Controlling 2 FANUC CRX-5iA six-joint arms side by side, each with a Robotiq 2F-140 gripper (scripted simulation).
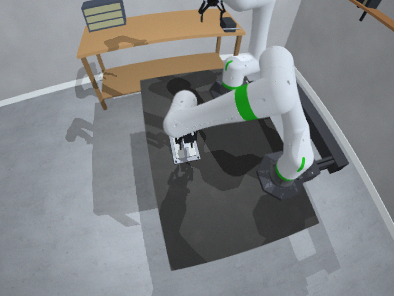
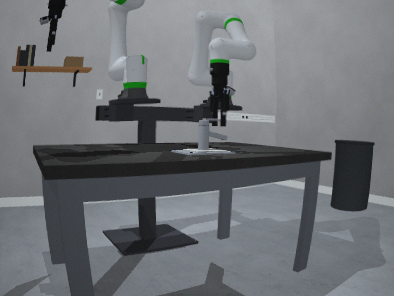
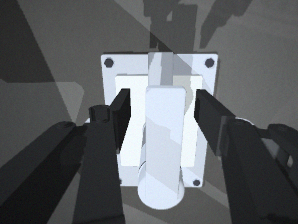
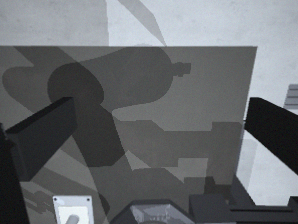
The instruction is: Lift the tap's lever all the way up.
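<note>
On image 3 you'd see the left gripper (image 3: 162, 102) and a lever (image 3: 165, 104), and then image 4 has the right gripper (image 4: 160, 113).
</note>
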